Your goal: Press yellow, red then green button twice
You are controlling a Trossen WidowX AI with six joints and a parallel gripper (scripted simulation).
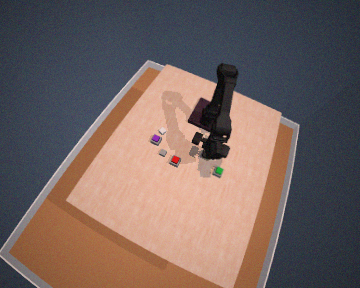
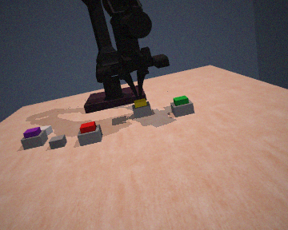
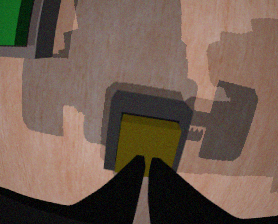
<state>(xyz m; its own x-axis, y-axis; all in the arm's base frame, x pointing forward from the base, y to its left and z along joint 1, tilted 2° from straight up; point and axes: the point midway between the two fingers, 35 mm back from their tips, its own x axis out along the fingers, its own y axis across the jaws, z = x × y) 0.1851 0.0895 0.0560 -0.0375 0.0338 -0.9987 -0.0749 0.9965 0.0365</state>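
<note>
Now: gripper tip 1 cm above the yellow button. The rest, counted from my gripper tip: green button 6 cm ahead, 10 cm to the left, 1 cm below; then red button 13 cm ahead, 12 cm to the right, 1 cm below; then small grey block 12 cm ahead, 20 cm to the right, 4 cm below.
</note>
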